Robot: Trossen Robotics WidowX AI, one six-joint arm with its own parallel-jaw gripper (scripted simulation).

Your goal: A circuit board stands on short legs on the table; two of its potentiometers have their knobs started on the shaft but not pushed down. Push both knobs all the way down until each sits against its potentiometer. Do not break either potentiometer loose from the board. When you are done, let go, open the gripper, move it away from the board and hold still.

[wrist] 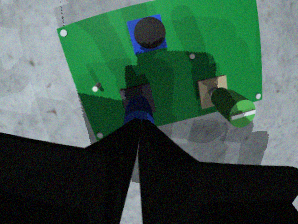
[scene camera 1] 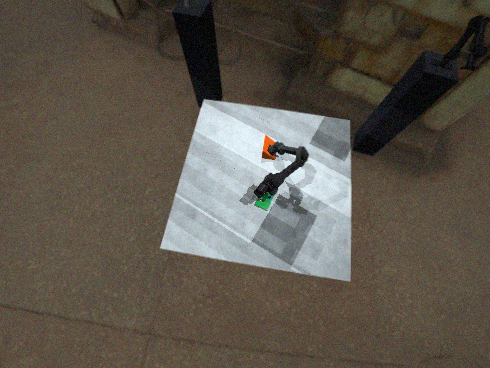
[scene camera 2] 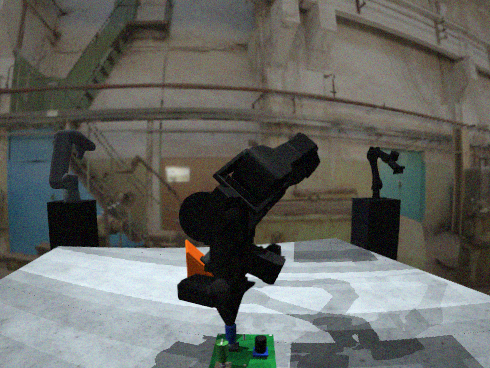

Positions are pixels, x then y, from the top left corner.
Labels:
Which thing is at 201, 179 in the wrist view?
The gripper.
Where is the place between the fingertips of the gripper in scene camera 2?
At 229, 325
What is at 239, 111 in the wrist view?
A green knob.

